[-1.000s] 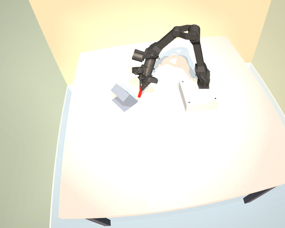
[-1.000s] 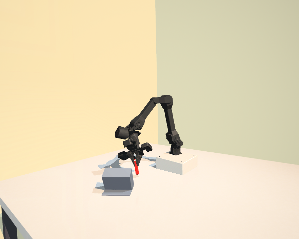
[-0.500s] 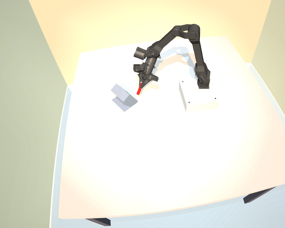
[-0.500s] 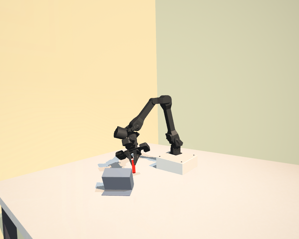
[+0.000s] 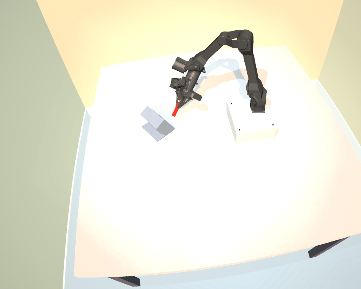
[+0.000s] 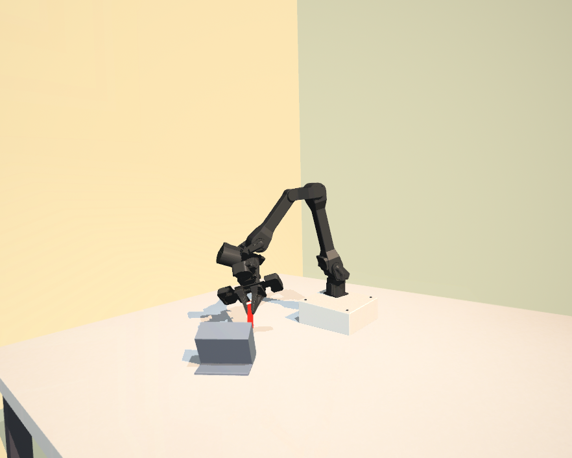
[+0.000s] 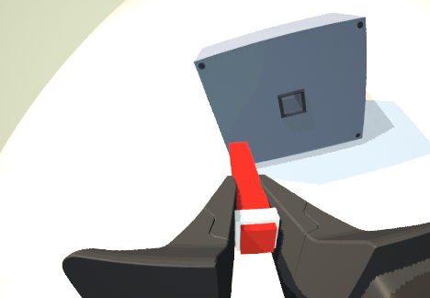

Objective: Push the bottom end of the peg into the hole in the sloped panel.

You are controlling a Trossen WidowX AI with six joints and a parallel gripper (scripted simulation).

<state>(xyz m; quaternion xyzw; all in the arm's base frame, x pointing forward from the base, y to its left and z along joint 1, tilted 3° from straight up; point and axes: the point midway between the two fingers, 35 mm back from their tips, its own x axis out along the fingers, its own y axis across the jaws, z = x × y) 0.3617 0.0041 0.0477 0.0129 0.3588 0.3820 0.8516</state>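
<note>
My gripper tip is 10 cm short of the grey sloped panel, 3 cm to the right of it and 5 cm above it. Also, from my gripper tip: red square peg: 1 cm behind, 1 cm to the right, 1 cm above.
</note>
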